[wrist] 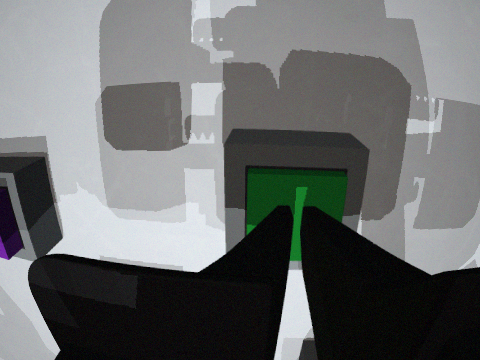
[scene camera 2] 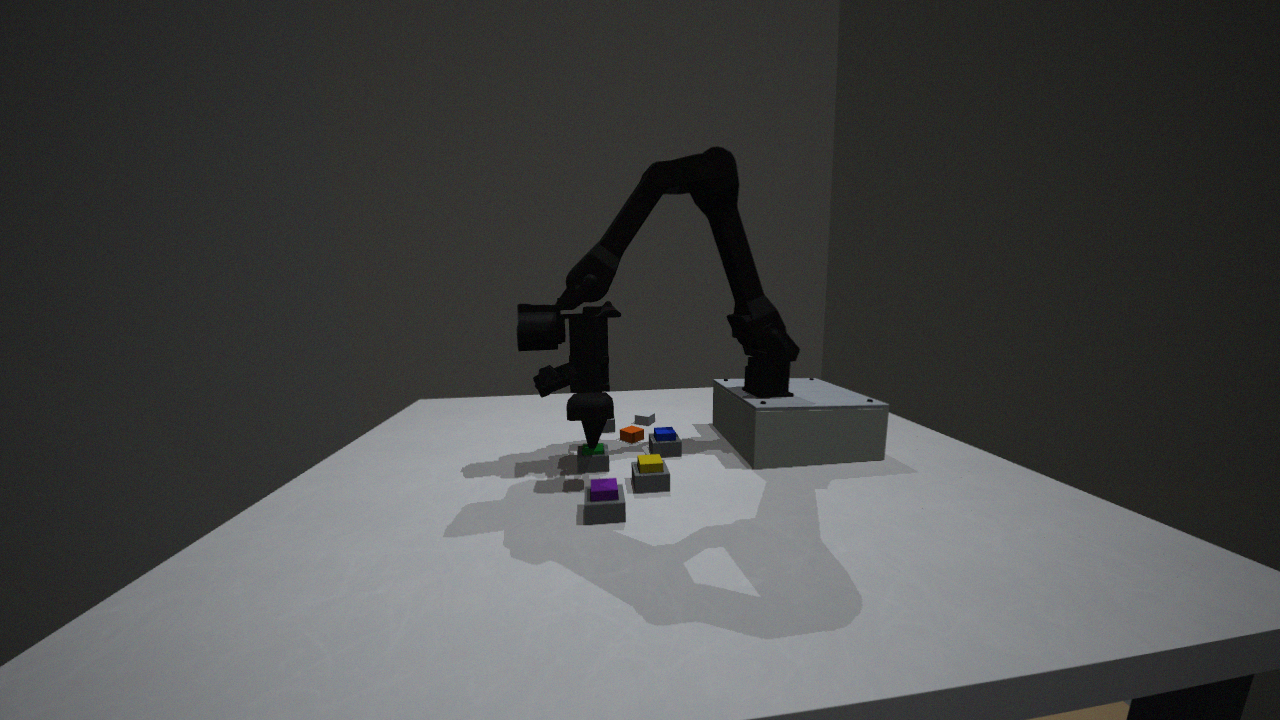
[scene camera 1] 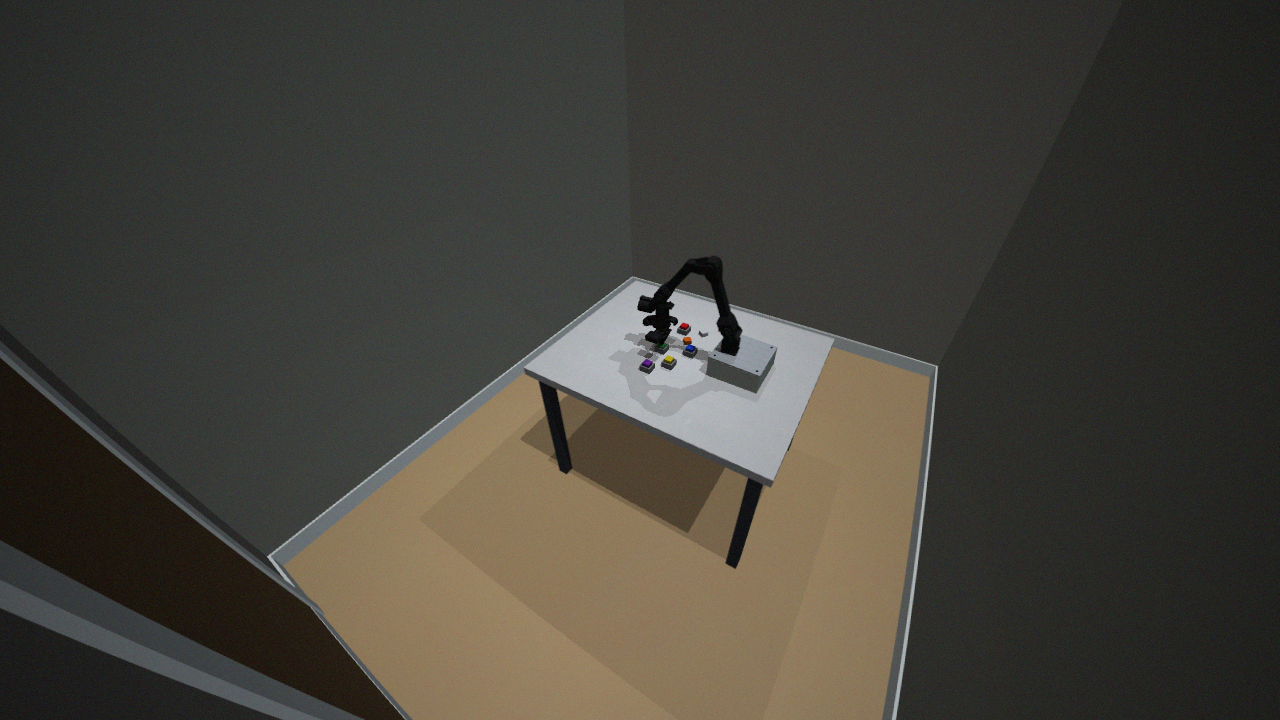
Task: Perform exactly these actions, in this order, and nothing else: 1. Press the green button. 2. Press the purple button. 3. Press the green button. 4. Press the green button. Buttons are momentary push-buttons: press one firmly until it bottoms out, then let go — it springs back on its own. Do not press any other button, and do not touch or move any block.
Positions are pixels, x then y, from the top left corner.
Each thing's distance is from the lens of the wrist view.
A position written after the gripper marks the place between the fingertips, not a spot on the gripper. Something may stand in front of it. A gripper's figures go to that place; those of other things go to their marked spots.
gripper (wrist: 294, 219): 10 cm
green button (wrist: 266, 188): 10 cm
